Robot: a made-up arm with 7 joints.
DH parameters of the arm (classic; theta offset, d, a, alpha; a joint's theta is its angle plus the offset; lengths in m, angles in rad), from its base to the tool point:
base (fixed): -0.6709 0 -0.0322 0
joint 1: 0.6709 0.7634 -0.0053 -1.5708
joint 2: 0 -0.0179 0.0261 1.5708
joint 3: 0 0.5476 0.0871 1.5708
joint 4: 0 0.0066 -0.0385 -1.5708
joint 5: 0 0.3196 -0.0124 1.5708
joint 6: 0 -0.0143 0.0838 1.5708
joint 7: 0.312 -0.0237 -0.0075 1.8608
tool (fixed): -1.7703 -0.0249 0 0
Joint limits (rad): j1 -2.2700..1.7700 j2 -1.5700..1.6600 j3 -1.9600..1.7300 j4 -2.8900..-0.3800 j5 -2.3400..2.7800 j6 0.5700..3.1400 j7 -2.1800..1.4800
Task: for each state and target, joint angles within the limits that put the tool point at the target. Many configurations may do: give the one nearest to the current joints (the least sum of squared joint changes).
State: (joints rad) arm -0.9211 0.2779 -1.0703 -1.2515 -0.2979 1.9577 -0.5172
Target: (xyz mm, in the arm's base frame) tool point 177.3 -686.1 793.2
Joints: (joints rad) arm -0.7920 0.8950 -0.7536 -1.8530 -0.3437 1.8697 -0.5040
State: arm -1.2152 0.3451 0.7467 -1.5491 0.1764 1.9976 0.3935
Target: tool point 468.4 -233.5 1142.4
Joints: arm -1.1055 0.2689 0.8689 -1.9682 0.1709 1.9501 0.4071
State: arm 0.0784 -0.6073 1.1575 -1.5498 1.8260 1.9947 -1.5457
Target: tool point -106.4 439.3 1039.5
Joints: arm -0.1655 -0.7490 1.5874 -2.2506 1.9447 1.8999 -1.5241
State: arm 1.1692 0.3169 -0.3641 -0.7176 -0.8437 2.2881 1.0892
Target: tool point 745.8 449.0 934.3
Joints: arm 0.6430 1.0080 -0.4839 -0.8426 -0.8360 2.1751 1.0925
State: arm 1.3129 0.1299 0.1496 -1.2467 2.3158 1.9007 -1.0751
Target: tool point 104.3 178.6 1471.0
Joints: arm 1.2072 -0.4895 0.0095 -1.5705 2.3438 2.0542 -1.0386
